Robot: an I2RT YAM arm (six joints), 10 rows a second.
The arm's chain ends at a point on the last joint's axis. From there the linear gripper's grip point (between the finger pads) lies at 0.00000 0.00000 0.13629 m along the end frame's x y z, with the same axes.
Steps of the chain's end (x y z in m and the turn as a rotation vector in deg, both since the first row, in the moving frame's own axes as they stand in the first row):
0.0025 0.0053 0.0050 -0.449 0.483 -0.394
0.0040 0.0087 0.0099 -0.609 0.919 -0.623
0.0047 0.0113 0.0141 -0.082 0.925 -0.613
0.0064 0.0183 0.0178 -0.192 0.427 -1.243
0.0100 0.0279 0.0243 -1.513 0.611 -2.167
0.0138 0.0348 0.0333 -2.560 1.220 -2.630
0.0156 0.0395 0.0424 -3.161 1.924 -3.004
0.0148 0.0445 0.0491 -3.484 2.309 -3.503
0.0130 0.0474 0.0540 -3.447 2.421 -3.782
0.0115 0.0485 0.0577 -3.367 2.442 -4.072
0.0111 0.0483 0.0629 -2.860 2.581 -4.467
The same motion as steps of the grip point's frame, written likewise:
0.0037 0.0064 0.0050 -0.449 0.483 -0.394
0.0062 0.0101 0.0099 -0.609 0.919 -0.623
0.0069 0.0115 0.0141 -0.082 0.925 -0.613
0.0074 0.0187 0.0178 -0.192 0.427 -1.243
0.0115 0.0315 0.0242 -1.513 0.611 -2.167
0.0168 0.0408 0.0331 -2.560 1.220 -2.630
0.0204 0.0469 0.0421 -3.161 1.924 -3.004
0.0205 0.0526 0.0487 -3.484 2.309 -3.503
0.0190 0.0554 0.0536 -3.447 2.421 -3.782
0.0176 0.0563 0.0573 -3.367 2.442 -4.072
0.0175 0.0549 0.0626 -2.860 2.581 -4.467

